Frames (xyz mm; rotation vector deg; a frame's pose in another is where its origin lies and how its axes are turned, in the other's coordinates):
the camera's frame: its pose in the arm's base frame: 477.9 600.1 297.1 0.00 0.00 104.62
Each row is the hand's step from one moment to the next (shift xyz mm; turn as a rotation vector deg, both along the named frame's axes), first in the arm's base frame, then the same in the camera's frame.
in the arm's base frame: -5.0 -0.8 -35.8 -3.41 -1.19 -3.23
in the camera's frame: 0.5 5.0 -35.8 -0.29 3.60 -3.23
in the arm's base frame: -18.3 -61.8 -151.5 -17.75 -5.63 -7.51
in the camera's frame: -55.2 33.3 -151.5 -0.97 18.60 -7.51
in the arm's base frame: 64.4 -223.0 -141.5 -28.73 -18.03 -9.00
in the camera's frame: -232.0 -6.0 -141.5 -10.19 32.35 -9.00
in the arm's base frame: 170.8 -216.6 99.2 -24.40 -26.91 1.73
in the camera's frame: -252.7 -110.6 99.2 -19.88 30.40 1.73
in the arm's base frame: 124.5 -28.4 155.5 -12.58 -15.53 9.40
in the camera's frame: -58.9 -113.3 155.5 -11.85 16.09 9.40
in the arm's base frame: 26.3 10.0 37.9 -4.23 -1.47 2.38
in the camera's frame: 3.0 -28.0 37.9 -0.35 4.46 2.38
